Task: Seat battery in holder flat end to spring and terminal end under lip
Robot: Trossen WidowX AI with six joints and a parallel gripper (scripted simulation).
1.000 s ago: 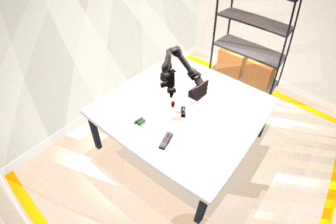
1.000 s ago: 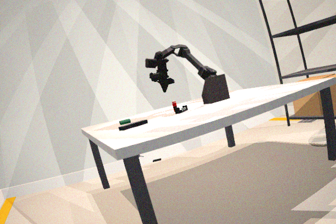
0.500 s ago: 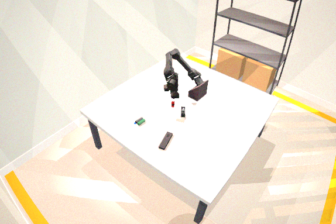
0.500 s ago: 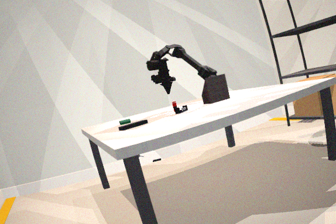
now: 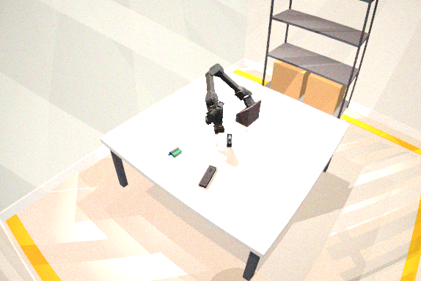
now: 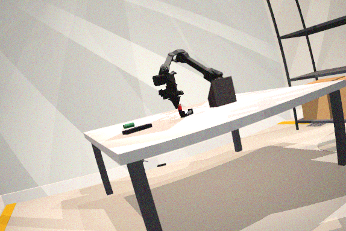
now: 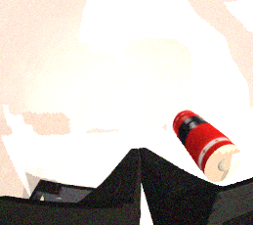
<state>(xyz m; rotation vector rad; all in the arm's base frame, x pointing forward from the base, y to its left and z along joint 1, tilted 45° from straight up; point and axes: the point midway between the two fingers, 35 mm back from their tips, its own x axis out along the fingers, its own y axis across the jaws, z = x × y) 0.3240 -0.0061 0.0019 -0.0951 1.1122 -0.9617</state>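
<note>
The red battery lies 30 mm to the right of my gripper tip, 30 mm behind it and 10 mm below it.
</note>
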